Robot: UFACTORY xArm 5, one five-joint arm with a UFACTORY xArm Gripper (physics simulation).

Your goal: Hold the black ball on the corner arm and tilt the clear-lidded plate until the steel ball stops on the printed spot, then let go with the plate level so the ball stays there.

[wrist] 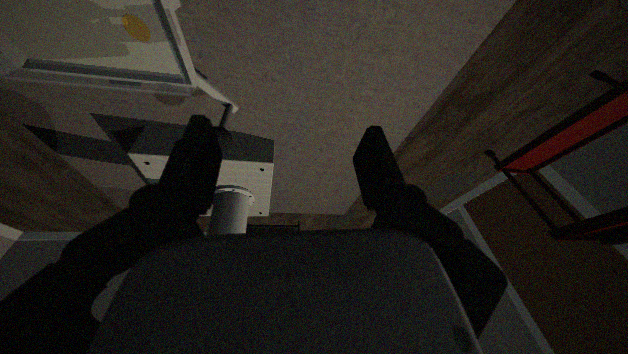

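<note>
The clear-lidded plate (176,42) shows in part at the upper left, with pale rails along its edges. The orange printed spot (136,27) is visible inside it. I cannot make out the steel ball. The corner arm (216,93) reaches from the plate's near corner toward my left finger, and a thin dark rod (226,116) goes down from its end. The black ball cannot be told apart from the dark left finger, which seems to cover it. My gripper (292,139) is wide open and empty, its left finger close to the rod's lower end in this view.
A white block (245,172) with screw holes and a grey cylinder (230,215) stands behind the left finger. A red and black rack (575,134) stands at the right, beyond the wood surface (510,75). A pale mat (320,65) lies in the middle.
</note>
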